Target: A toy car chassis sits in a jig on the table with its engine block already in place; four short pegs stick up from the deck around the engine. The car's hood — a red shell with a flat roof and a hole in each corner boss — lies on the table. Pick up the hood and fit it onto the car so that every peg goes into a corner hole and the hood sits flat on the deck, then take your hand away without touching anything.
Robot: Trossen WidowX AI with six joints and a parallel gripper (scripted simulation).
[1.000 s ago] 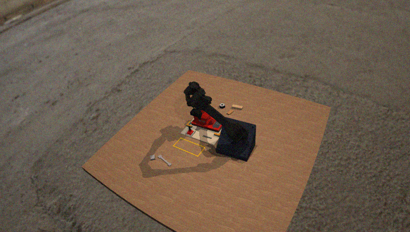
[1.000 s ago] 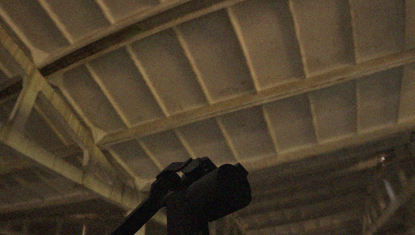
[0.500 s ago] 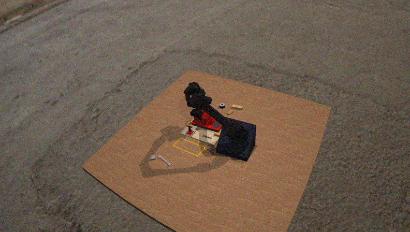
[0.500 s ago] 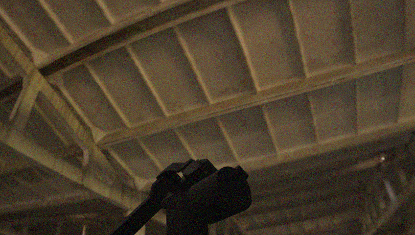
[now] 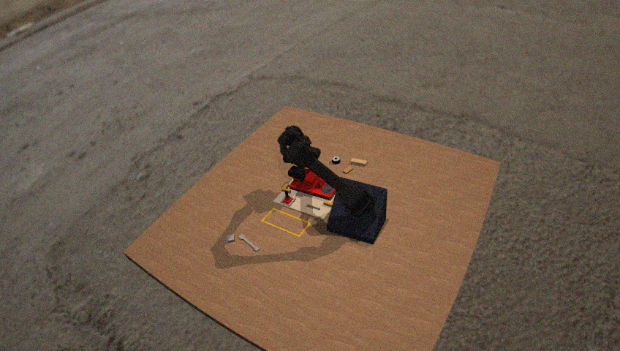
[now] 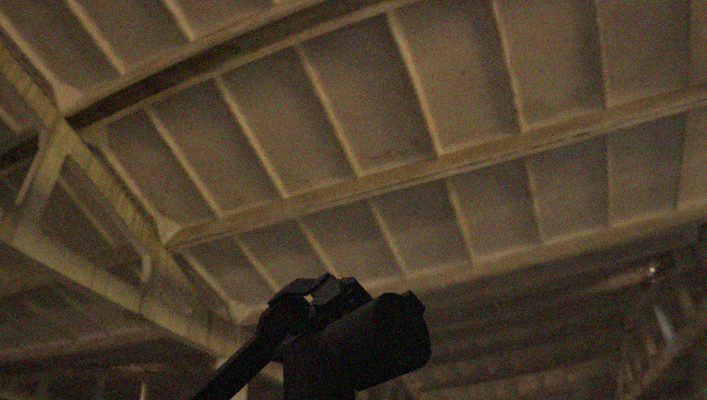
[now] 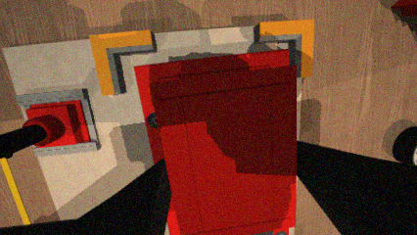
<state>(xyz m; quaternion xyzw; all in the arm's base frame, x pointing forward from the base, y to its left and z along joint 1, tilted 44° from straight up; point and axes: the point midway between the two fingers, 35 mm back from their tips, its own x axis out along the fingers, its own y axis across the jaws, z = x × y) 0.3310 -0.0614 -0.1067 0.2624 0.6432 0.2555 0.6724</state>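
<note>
Now: the jig plate 40 mm behind my gripper tip, 30 mm to the left of it and 40 mm below it. Round my gripper tip: red hood 10 mm above.
</note>
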